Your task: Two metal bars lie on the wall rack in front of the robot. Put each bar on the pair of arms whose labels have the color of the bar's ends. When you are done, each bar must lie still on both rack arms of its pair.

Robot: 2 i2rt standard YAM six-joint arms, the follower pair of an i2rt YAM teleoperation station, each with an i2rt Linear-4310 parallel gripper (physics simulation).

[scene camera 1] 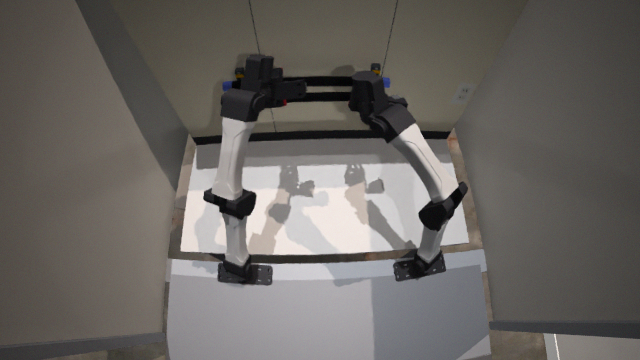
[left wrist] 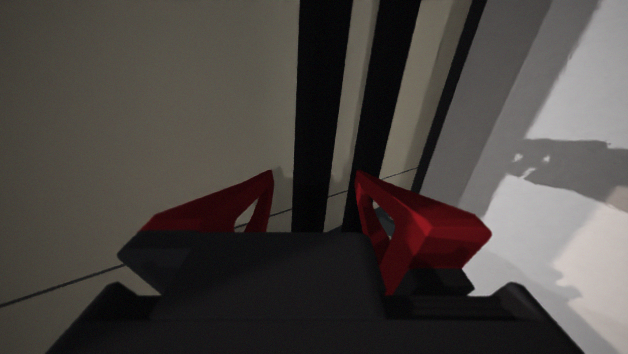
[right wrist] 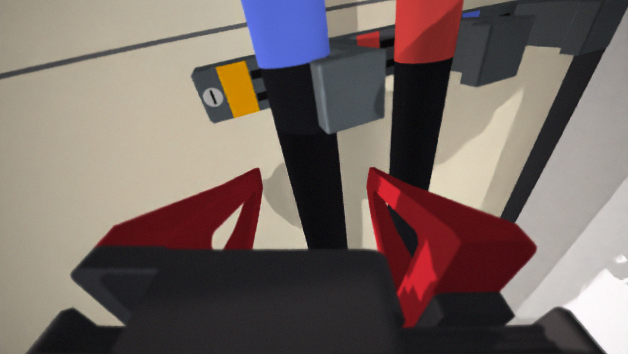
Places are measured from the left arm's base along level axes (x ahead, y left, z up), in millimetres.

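Pixels of known places: left gripper, fingertip midpoint: (left wrist: 314, 177); right gripper, fingertip midpoint: (right wrist: 314, 177); left arm's base at its link origin: (scene camera 1: 244, 274); right arm's base at its link origin: (scene camera 1: 419, 267).
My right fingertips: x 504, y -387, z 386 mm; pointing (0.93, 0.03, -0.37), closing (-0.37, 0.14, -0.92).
Note:
For each thing: its top centre in the pictures, then the offset to it from my right fingertips. "spot": a spot on its surface instead. Level surfaces: height alone.
- blue-ended black bar at its top centre: (left wrist: 300, 64) (right wrist: 323, 308) (scene camera 1: 305, 78) 2 mm ahead, 161 mm left, 14 mm up
- red-ended black bar at its top centre: (left wrist: 372, 84) (right wrist: 386, 274) (scene camera 1: 305, 94) 4 mm ahead, 163 mm left, 61 mm down
- red label at a spot on its surface: (right wrist: 368, 40) spot: 23 mm ahead, 59 mm right, 51 mm down
- blue label at a spot on its surface: (right wrist: 471, 14) spot: 23 mm ahead, 61 mm right, 126 mm down
- orange label at a spot on its surface: (right wrist: 238, 90) spot: 23 mm ahead, 50 mm right, 24 mm up
- white surface at its surface level: 374 mm down
The blue-ended black bar (scene camera 1: 327, 80) (left wrist: 321, 100) (right wrist: 292, 32) lies across the rack, higher on the wall than the red-ended black bar (scene camera 1: 327, 96) (left wrist: 389, 80) (right wrist: 427, 30). In the right wrist view the blue-ended bar lies behind the lip of a grey rack arm (right wrist: 352, 92); a red label (right wrist: 368, 40) shows beside that arm. A second grey rack arm (right wrist: 495, 52) is beside the red-ended bar, with a blue label (right wrist: 471, 14) near it. My left gripper (scene camera 1: 286, 86) (left wrist: 314, 177) and right gripper (right wrist: 315, 171) are open, fingers apart on both sides of the blue-ended bar. The bars' left rack arms are hidden.
An orange label (right wrist: 238, 90) marks the rack rail's upper part. Thin dark lines run down the wall (scene camera 1: 320, 30). A white surface (scene camera 1: 310, 240) lies below the rack, and tall grey panels (scene camera 1: 75, 200) (scene camera 1: 565, 200) stand on both sides.

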